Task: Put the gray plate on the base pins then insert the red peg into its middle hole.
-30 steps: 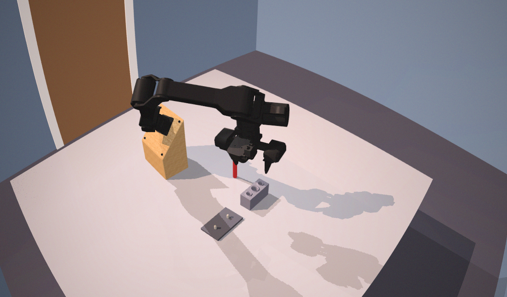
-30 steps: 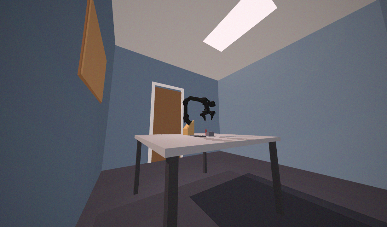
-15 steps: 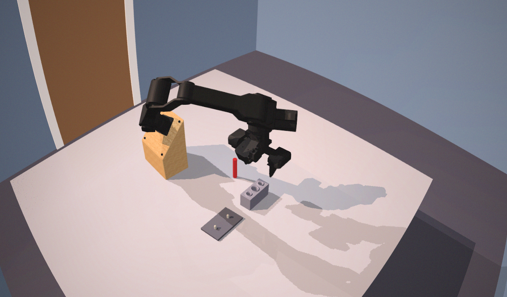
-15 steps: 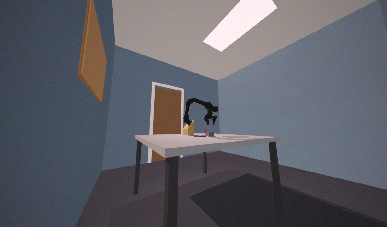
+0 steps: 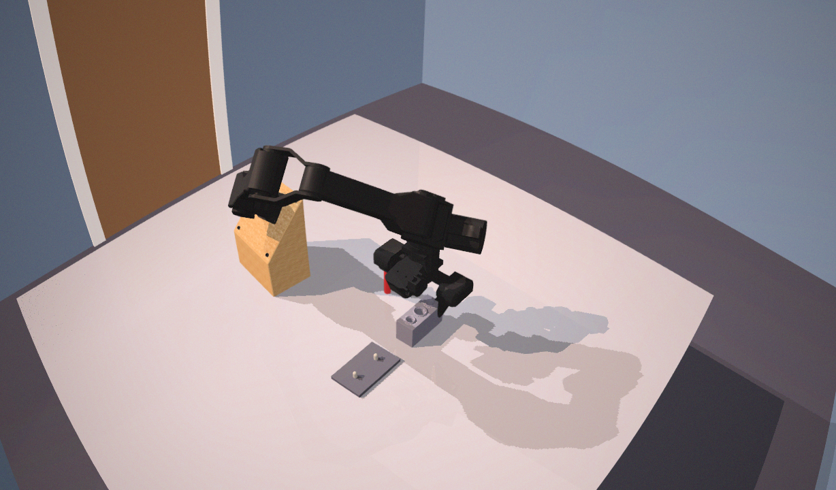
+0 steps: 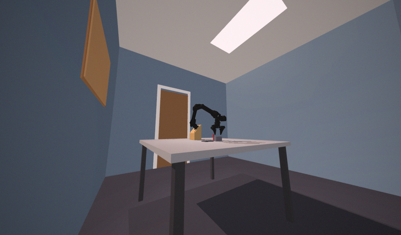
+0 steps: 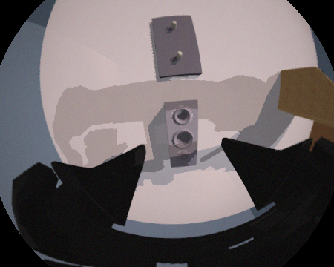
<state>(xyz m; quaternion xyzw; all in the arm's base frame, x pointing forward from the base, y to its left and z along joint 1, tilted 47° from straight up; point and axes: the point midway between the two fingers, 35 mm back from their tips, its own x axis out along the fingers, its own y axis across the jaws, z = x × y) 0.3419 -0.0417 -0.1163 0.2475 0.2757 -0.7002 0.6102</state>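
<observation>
The gray plate is 30 mm below my gripper tip. From my gripper tip the other things lie so: red peg 120 mm behind, 40 mm to the left, 30 mm below; then dark gray base 10 mm behind, 150 mm to the right, 60 mm below.
</observation>
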